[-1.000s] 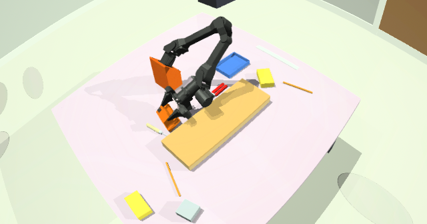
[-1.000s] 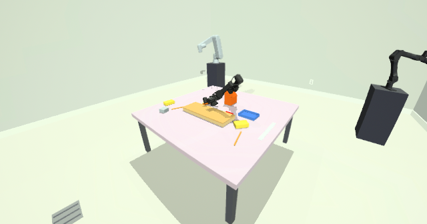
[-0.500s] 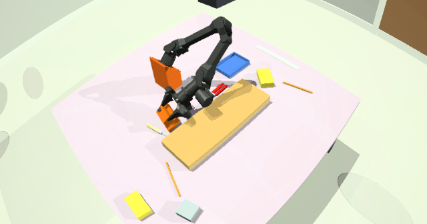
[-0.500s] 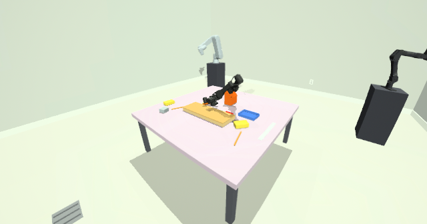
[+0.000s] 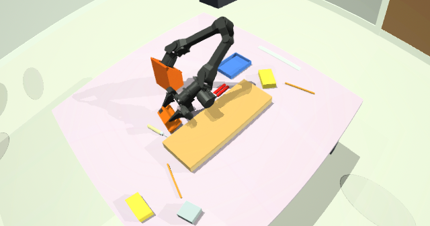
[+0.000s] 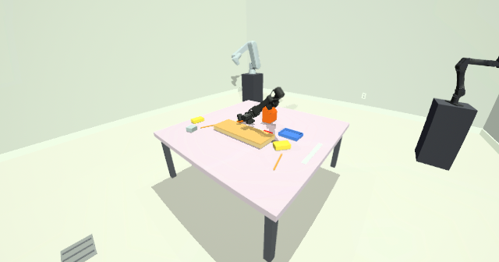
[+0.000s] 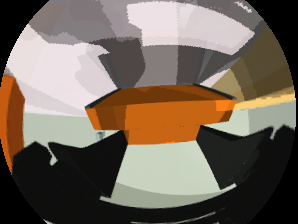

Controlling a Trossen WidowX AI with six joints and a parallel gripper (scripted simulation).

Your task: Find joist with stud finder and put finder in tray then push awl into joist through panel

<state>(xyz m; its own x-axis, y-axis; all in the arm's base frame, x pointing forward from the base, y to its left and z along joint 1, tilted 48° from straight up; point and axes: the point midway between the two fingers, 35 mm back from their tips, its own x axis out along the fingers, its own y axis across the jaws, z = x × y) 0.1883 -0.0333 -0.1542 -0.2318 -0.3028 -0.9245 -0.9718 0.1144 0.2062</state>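
The orange stud finder is 1 cm below my gripper tip and 1 cm behind it. Round my gripper tip: blue tray 49 cm to the left, 5 cm below, 4 cm behind; grey block 41 cm ahead, 23 cm to the right, 4 cm below; awl 6 cm to the right, 5 cm below, 2 cm ahead.
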